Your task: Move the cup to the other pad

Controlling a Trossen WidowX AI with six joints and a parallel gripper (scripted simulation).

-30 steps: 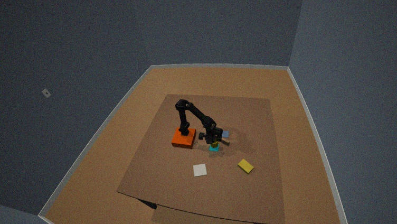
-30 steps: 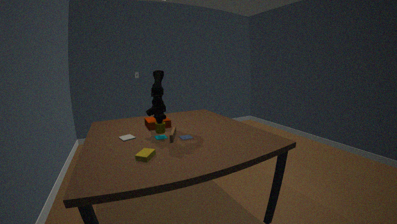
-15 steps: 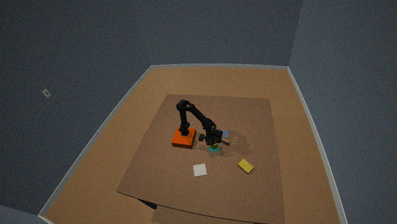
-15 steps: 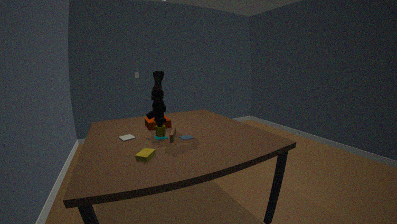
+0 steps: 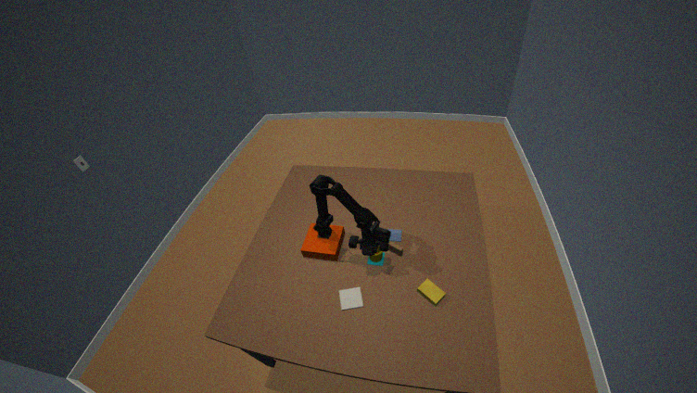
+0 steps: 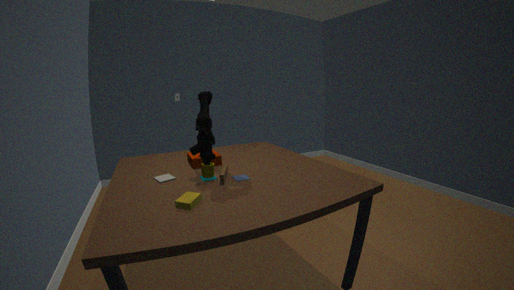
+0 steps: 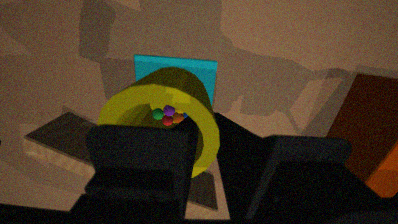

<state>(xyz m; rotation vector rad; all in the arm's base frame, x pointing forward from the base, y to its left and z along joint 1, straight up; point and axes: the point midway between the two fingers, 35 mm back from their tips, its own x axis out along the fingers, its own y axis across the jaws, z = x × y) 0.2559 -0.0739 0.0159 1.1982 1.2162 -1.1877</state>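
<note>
The cup is 20 mm ahead of my gripper tip. Round my gripper tip: cyan pad 50 mm below, 30 mm ahead; white square 240 mm to the right, 50 mm behind, 40 mm below; wooden bar 80 mm to the left, 70 mm ahead, 30 mm below.
</note>
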